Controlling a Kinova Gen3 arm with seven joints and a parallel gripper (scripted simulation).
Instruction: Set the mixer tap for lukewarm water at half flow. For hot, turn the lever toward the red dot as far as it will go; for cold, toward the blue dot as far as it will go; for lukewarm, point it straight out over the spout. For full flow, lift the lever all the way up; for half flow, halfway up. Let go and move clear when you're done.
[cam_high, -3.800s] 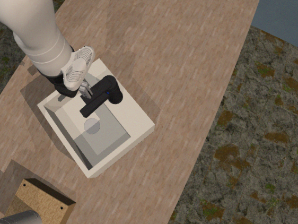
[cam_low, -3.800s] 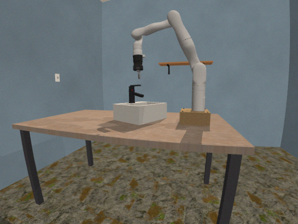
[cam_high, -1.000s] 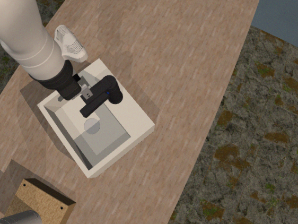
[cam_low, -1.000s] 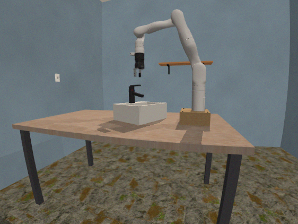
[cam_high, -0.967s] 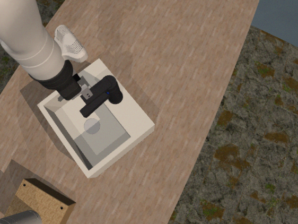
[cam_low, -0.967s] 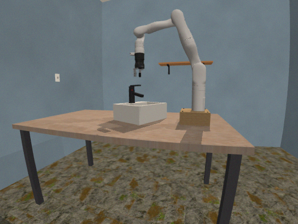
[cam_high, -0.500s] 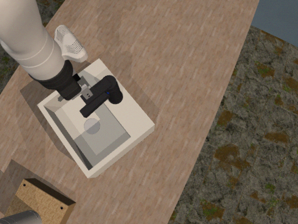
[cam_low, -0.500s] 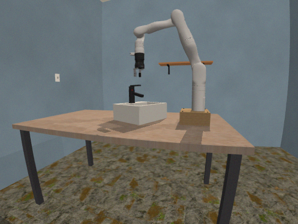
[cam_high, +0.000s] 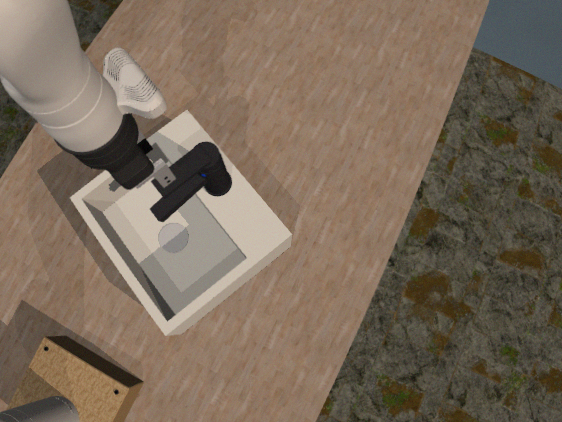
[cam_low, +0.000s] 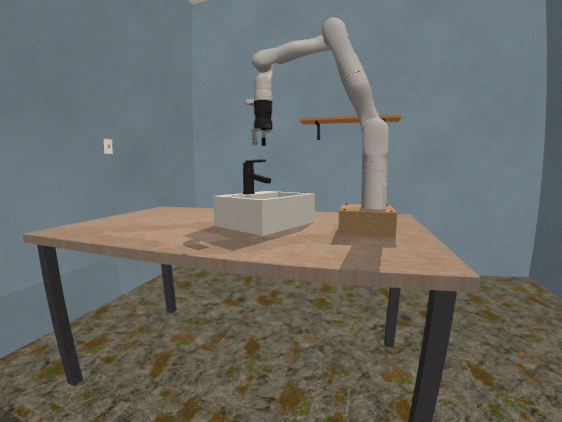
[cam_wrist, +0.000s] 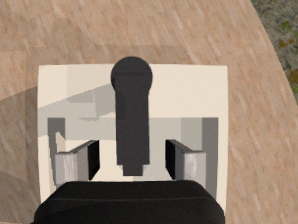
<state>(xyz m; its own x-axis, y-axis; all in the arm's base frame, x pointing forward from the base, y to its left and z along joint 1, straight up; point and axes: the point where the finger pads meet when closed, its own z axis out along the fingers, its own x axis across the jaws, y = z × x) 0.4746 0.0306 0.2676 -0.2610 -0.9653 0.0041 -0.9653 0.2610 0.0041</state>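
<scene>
The lever is 9 cm below my hand, 2 cm ahead of it and 1 cm to the right of it. The rest, counted from my hand: white sink basin (32 cm below, 5 cm behind, 1 cm to the left); then black mixer tap (13 cm below, 5 cm ahead, 1 cm to the right).
</scene>
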